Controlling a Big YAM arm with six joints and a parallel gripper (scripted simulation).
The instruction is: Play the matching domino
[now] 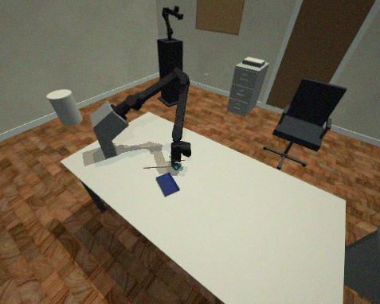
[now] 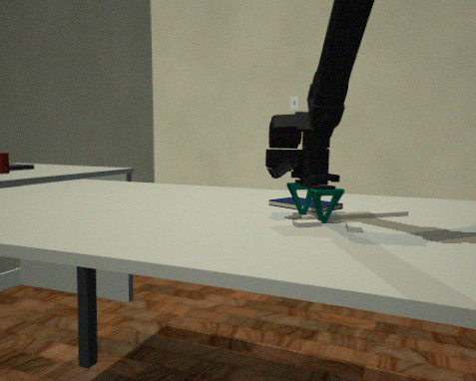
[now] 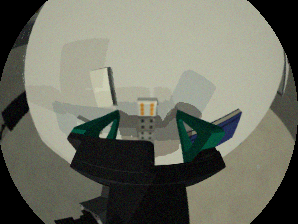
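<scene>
The white domino lies right at my hand. Also, from my hand: book 11 cm ahead, 14 cm to the right.
</scene>
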